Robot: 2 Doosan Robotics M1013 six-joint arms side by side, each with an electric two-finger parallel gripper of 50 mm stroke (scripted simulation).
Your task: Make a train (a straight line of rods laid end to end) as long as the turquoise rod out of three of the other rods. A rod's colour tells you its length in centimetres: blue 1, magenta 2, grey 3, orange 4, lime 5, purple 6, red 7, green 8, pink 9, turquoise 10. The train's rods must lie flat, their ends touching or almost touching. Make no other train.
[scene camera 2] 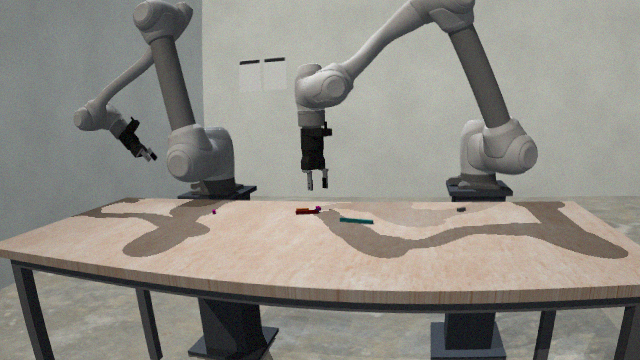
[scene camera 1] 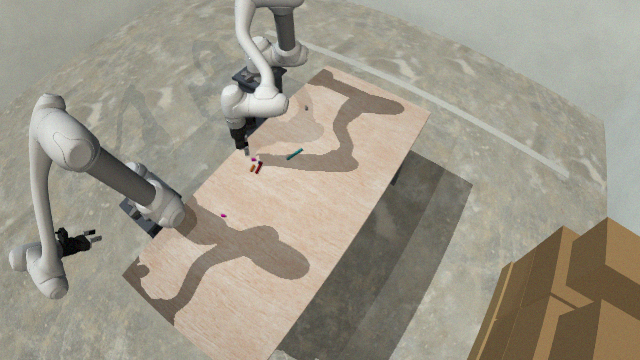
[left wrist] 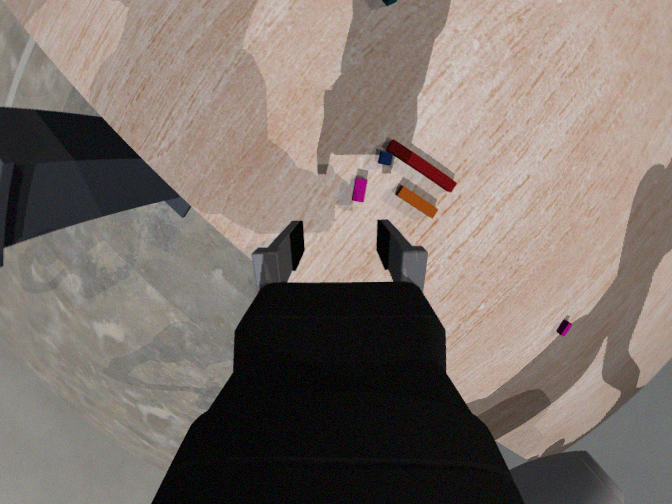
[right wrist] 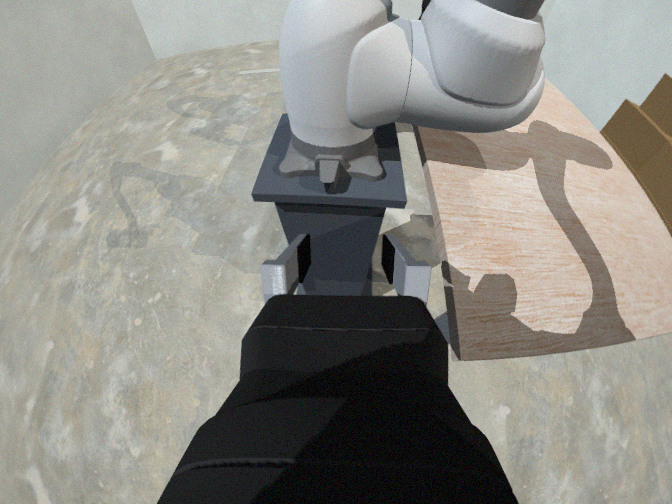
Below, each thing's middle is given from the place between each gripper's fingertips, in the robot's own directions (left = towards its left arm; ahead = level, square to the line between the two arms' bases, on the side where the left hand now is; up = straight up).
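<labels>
The red rod (left wrist: 398,150) is 3 cm to the right of my left hand (scene camera 2: 317,189), 8 cm ahead of it and 8 cm below it.
Relative to the red rod, my right hand is 15 cm above, 76 cm to the right of and 43 cm short of it.
</labels>
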